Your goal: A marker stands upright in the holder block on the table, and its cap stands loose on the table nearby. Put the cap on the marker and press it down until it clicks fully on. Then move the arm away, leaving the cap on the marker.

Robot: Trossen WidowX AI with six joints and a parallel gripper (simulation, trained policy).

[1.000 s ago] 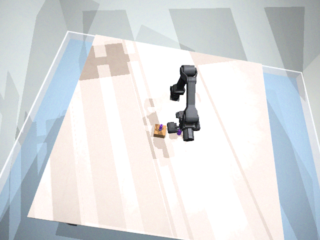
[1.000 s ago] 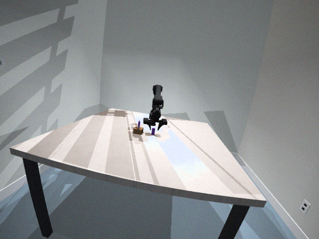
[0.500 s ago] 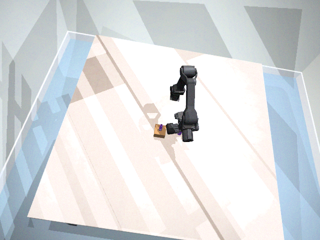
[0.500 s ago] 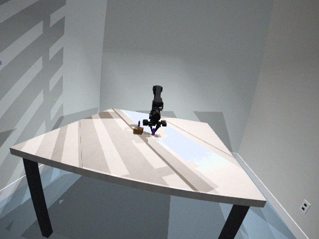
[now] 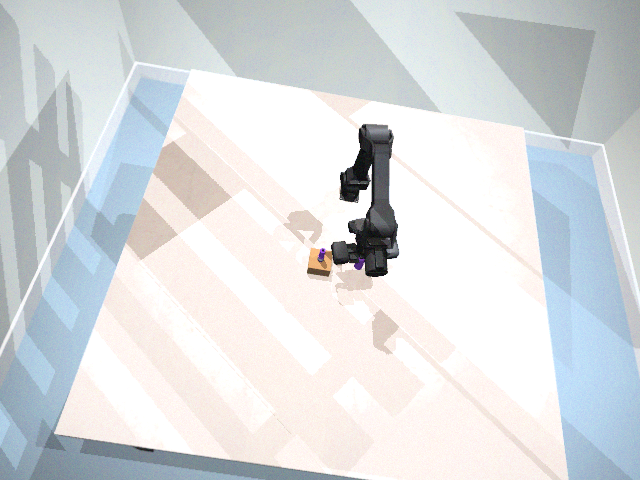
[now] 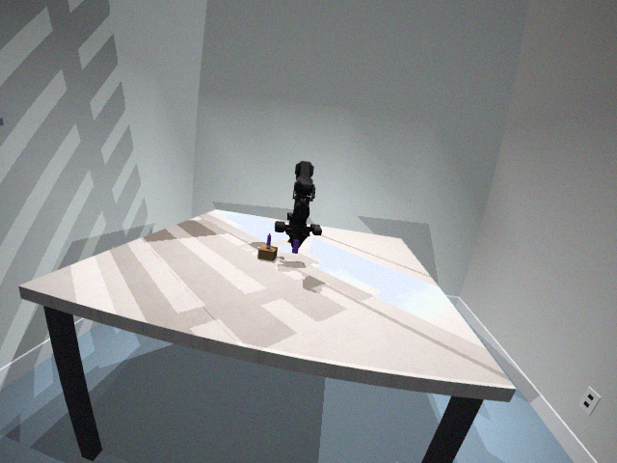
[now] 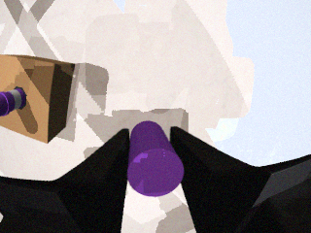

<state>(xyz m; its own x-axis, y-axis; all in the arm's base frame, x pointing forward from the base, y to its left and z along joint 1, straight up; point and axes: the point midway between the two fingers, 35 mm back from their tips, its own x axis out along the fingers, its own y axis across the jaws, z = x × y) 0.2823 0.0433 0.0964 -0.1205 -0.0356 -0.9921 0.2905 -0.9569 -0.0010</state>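
Right now the holder block is 110 mm to the right of my gripper tip, 40 mm below it and 10 mm ahead of it. The rest, counted from my gripper tip: purple cap (10 mm ahead, 10 mm above).
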